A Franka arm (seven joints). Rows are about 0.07 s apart.
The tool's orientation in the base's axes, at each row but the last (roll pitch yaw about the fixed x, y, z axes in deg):
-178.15 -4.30 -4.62
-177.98 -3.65 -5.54
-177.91 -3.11 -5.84
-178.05 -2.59 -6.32
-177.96 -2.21 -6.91
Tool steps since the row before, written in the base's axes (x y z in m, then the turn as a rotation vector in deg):
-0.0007 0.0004 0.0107 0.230 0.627 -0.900
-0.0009 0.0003 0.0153 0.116 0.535 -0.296
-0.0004 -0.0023 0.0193 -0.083 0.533 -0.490
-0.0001 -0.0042 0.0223 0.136 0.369 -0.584
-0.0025 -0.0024 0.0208 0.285 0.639 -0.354
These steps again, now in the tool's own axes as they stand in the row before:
0.0001 -0.0007 -0.0107 0.111 -0.614 0.931
0.0001 -0.0008 -0.0153 0.045 -0.533 0.318
0.0009 0.0016 -0.0194 -0.163 -0.504 0.501
0.0014 0.0034 -0.0224 0.068 -0.362 0.600
-0.0014 0.0019 -0.0210 0.192 -0.655 0.385

